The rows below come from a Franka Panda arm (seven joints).
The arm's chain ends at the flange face. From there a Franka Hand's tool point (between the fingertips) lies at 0.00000 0.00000 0.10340 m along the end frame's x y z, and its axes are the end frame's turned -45 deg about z.
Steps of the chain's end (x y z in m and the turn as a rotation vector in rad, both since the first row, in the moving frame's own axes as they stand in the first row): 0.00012, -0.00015, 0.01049, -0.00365, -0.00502, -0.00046; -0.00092, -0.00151, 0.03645, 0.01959, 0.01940, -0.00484; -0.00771, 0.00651, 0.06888, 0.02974, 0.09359, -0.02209; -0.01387, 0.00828, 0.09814, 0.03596, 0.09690, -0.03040; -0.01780, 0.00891, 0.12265, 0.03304, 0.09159, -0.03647; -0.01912, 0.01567, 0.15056, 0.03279, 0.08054, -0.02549; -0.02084, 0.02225, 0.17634, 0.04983, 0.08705, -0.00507; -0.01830, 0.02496, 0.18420, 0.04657, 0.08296, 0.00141; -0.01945, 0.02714, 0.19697, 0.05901, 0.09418, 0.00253
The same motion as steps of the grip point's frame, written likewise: -0.00044, -0.00012, 0.01049, 0.00097, -0.00613, -0.00046; 0.00327, -0.00174, 0.03641, 0.00013, 0.02757, -0.00484; -0.00100, 0.00371, 0.06838, -0.04515, 0.08721, -0.02209; -0.00590, 0.00035, 0.09759, -0.04309, 0.09395, -0.03040; -0.00971, -0.00218, 0.12216, -0.04140, 0.08813, -0.03647; -0.01628, 0.00094, 0.15017, -0.03376, 0.08014, -0.02549; -0.02047, 0.00369, 0.17582, -0.02632, 0.09679, -0.00507; -0.02114, 0.00737, 0.18373, -0.02573, 0.09159, 0.00141; -0.02177, 0.00802, 0.19633, -0.02487, 0.10832, 0.00253
